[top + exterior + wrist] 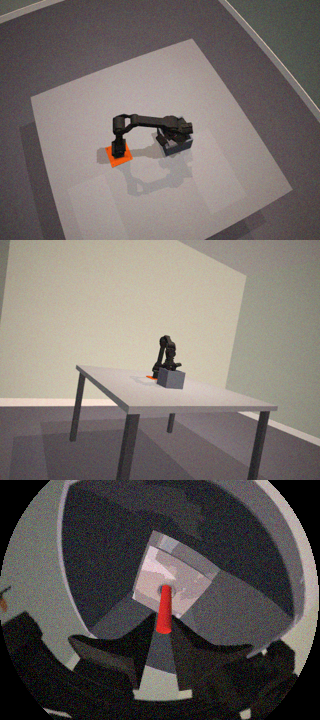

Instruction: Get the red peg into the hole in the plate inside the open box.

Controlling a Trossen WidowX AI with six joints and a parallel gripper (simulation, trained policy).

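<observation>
My gripper tip is now 10 mm to the left of the red peg, 10 mm short of it and 10 mm above it. Also, from my gripper tip: pale plate: 40 mm below, 20 mm to the right, 10 mm ahead.
</observation>
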